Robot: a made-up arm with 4 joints.
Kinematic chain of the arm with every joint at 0, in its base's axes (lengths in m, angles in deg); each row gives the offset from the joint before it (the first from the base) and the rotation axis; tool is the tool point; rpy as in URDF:
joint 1: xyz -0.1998 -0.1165 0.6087 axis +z
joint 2: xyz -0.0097 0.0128 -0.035 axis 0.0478 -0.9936 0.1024
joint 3: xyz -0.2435 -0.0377 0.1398 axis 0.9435 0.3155 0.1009
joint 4: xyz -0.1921 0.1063 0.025 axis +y
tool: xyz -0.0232 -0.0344 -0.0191 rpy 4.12 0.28 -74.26
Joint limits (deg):
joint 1: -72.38..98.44
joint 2: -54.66..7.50
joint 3: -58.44..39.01
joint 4: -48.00..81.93
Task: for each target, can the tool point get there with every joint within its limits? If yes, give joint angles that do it. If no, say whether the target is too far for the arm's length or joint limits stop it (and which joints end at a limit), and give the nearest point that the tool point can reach.
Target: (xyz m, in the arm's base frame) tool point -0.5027 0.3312 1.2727
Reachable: no: too far | nearest point -0.3799 0.1497 0.9851 | short by 0.362 m
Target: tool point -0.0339 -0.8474 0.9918
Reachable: no: too far | nearest point -0.1177 -0.5682 0.8264 | short by 0.335 m
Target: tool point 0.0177 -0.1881 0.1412
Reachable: no: joint limits stop it (at a limit: joint 1, joint 2, joint 3, joint 4) | nearest point -0.1343 -0.5293 0.5400 | short by 0.546 m
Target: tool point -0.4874 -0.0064 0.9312
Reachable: yes | joints -4.84 -42.35 -35.97 35.17
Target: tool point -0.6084 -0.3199 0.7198
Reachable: yes | joints 33.10 -4.02 -11.41 -9.78
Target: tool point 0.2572 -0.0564 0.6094
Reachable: no: joint limits stop it (at a limit: joint 1, joint 2, joint 4) | nearest point -0.1684 0.0823 0.9767 | short by 0.579 m
